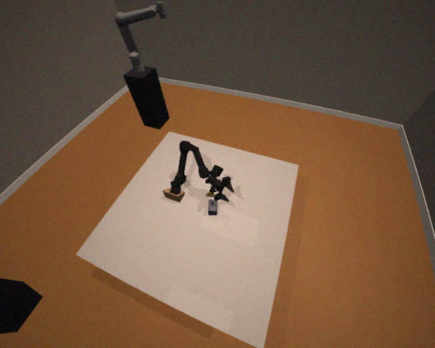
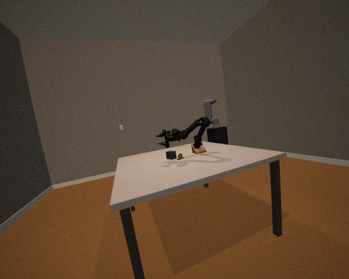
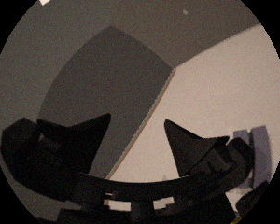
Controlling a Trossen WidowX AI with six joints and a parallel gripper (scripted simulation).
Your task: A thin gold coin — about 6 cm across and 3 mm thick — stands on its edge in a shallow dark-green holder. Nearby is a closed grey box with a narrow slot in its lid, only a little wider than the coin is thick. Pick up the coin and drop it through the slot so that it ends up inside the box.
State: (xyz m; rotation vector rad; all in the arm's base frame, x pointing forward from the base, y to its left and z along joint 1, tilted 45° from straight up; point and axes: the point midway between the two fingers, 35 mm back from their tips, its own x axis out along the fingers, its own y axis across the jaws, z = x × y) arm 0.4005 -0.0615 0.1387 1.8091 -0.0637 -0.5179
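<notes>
Right now the gold coin is 19 cm below my gripper tip, 19 cm behind it and 7 cm to the left of it.
</notes>
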